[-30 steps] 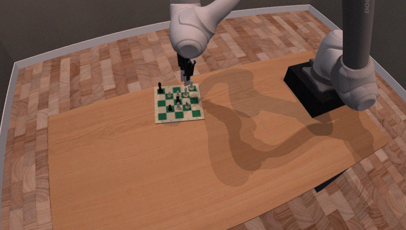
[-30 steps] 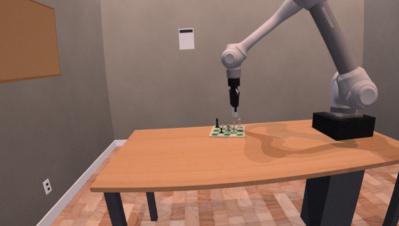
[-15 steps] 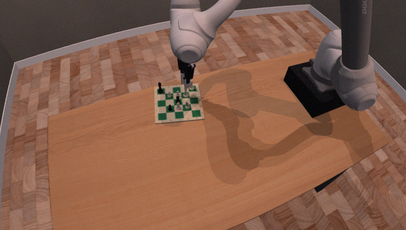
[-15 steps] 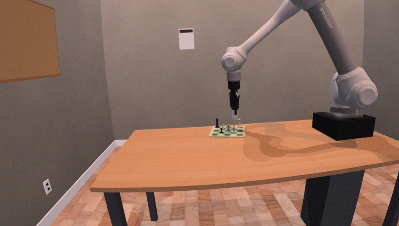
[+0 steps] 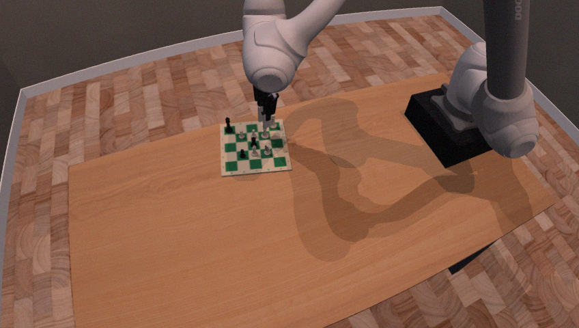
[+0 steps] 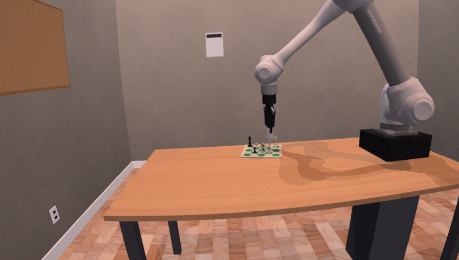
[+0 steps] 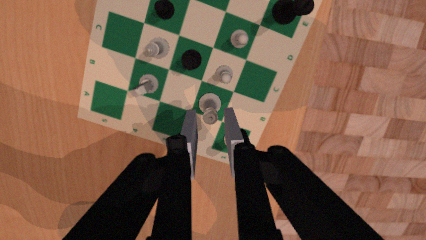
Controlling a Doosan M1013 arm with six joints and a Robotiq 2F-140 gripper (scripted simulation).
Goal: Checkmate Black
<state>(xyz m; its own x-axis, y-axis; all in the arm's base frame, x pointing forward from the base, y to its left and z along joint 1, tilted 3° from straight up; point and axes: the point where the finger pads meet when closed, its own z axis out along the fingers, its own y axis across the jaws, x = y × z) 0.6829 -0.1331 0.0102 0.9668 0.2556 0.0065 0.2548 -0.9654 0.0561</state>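
My hand is 70 mm above the small white piece. The rest, counted from my hand: black pawn 90 mm ahead, 80 mm below, 60 mm to the left; then tall white piece 60 mm below, 40 mm to the right, 40 mm behind; then board 100 mm below, 50 mm ahead, 30 mm to the left.
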